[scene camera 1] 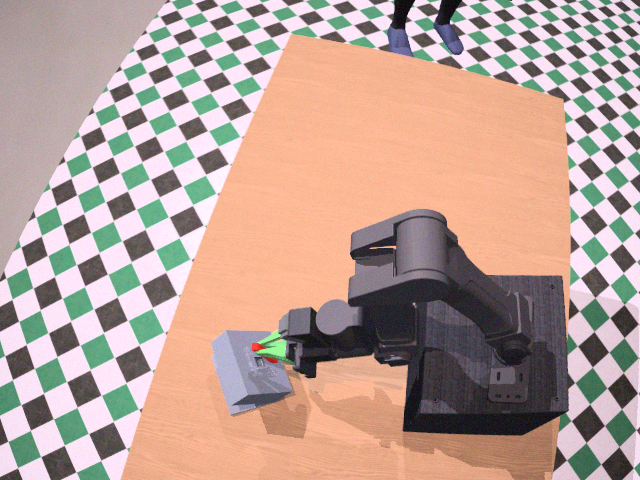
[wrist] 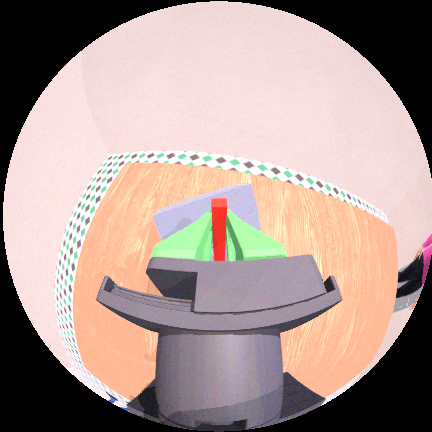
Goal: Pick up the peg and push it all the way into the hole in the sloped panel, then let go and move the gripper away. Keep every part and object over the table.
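Places are measured from the arm's base along level axes (x ahead, y left, z up), in millimetres.
Where they show: gripper, fingertip midpoint: (scene camera 1: 256, 349) (wrist: 218, 215); arm's base, link origin: (scene camera 1: 511, 349).
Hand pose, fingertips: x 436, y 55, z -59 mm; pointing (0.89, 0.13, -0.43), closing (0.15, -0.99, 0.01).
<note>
Each offset is from my fingertips to the centre of the thing. "spot": to the spot under its first point. Level surfaces: height alone.
The red peg {dy -2, dx -13, dz -19 mm} (scene camera 1: 256, 346) (wrist: 219, 235) is pinched between the green fingers of my gripper (scene camera 1: 262, 348) (wrist: 218, 215). In the scene view one red end shows at the fingertips and another bit of red shows below the fingers. The grey-blue block with the sloped panel {dy +14, dx +18, dz -84 mm} (scene camera 1: 248, 384) (wrist: 245, 200) stands on the table beneath and beyond the fingertips. Its small square hole {spot: dy -1, dx +0, dz -73 mm} (scene camera 1: 259, 361) shows just below the fingertips in the scene view, with the peg outside it. In the wrist view the fingers and peg hide the hole. Whether the peg touches the panel cannot be told.
The wooden table {dz -141 mm} (scene camera 1: 403, 155) (wrist: 325, 245) has its left edge close beyond the block. The arm's dark base block (scene camera 1: 444, 382) stands at the right. A person's feet (scene camera 1: 400, 42) show on the floor past the far table edge.
</note>
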